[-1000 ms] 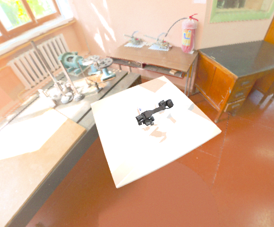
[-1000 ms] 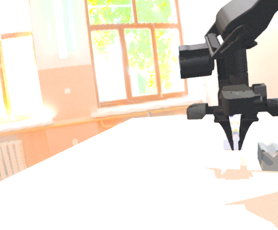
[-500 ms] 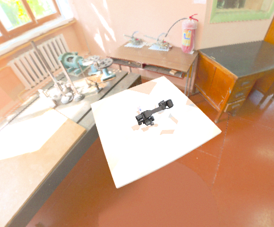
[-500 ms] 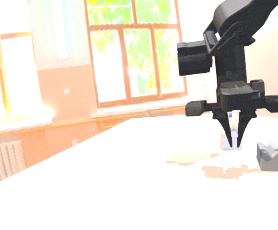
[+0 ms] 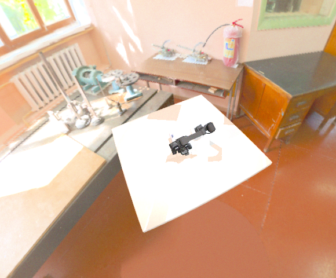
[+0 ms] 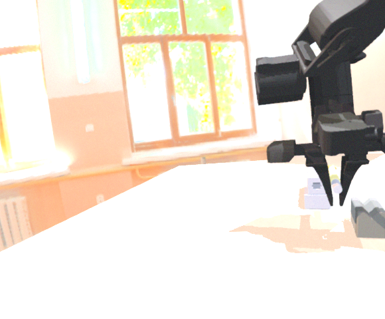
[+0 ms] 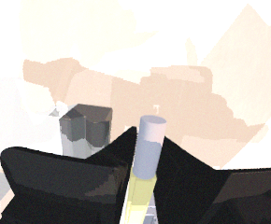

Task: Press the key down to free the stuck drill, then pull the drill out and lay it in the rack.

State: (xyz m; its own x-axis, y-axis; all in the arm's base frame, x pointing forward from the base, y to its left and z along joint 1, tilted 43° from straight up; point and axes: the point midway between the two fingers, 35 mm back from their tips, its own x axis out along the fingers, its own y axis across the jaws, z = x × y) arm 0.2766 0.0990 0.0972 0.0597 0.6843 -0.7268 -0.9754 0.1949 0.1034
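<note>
Now: the drill 10 mm behind my gripper tip, 40 mm to the right of it and 40 mm above it. Round my gripper tip: holder block 20 mm behind, 200 mm to the right; grey v-notched rack 60 mm behind, 30 mm to the right, 30 mm below.
</note>
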